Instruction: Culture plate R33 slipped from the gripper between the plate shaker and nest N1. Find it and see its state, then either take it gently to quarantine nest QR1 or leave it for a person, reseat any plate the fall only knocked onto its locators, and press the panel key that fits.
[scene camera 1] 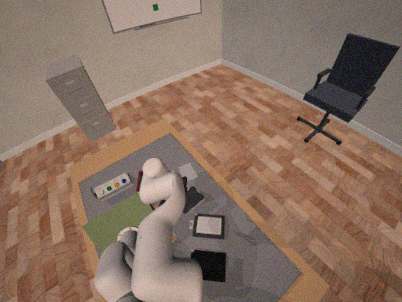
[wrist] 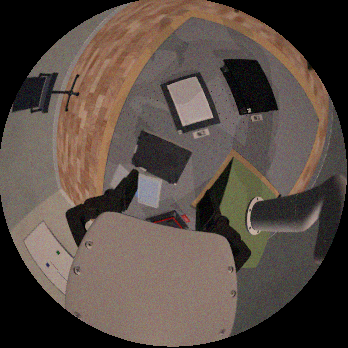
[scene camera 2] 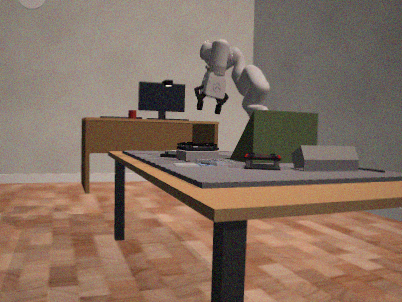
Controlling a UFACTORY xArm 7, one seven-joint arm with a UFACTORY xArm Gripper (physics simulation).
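Frame: origin at the arm's base, x ahead, y left, z up, level; centimetres.
Where they show: gripper, fingertip midpoint: (wrist: 170,188) (scene camera 2: 208,112); arm's base, link origin: (scene camera 1: 130,238) (wrist: 255,215) (scene camera 2: 271,141).
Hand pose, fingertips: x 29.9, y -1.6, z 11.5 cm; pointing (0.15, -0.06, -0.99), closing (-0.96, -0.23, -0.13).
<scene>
Things, the pixels of their top centre, and the offset from my fingertips. "pt": a spot on its surface instead.
- dark-topped block, surface spot: (wrist: 161,156) pt dx +4.8, dy +2.4, dz -14.4 cm
- light-blue flat rectangle, surface spot: (wrist: 150,190) pt dx +3.5, dy +17.1, dz -18.8 cm
- pale plate, top centre: (wrist: 189,98) (scene camera 1: 209,224) dx +6.2, dy -14.2, dz -17.1 cm
- black rectangular unit, top centre: (wrist: 255,81) (scene camera 2: 197,142) (scene camera 1: 207,265) dx -5.8, dy -29.1, dz -13.9 cm
- key panel, top centre: (scene camera 2: 325,145) (scene camera 1: 110,182) dx -28.7, dy +40.1, dz -11.6 cm
- whitish flat rectangle, surface spot: (wrist: 121,176) (scene camera 1: 190,174) pt dx +16.4, dy +19.8, dz -19.7 cm
My gripper (scene camera 2: 209,109) (wrist: 170,188) is open and empty, high above the table; the arm mostly hides it in scene camera 1. Below it in the wrist view are a dark-topped block (wrist: 161,156), seemingly the shaker, and a light-blue flat rectangle (wrist: 150,190). A pale plate (scene camera 1: 209,226) (wrist: 190,101) lies in a dark frame whose label seems to read N2. A black rectangular unit (scene camera 1: 212,265) (wrist: 250,87) is beside it. A red-edged dark nest (scene camera 2: 262,162) (wrist: 167,220) is partly hidden by the gripper body in the wrist view. I cannot identify R33 or read its state.
The key panel (scene camera 1: 113,186) (scene camera 2: 327,157) has coloured buttons. A green board (scene camera 1: 112,220) (scene camera 2: 285,135) (wrist: 250,200) stands near the arm's base. A whitish flat rectangle (scene camera 1: 188,171) (wrist: 121,176) lies near the table's edge. An office chair (scene camera 1: 342,75) stands off the table.
</scene>
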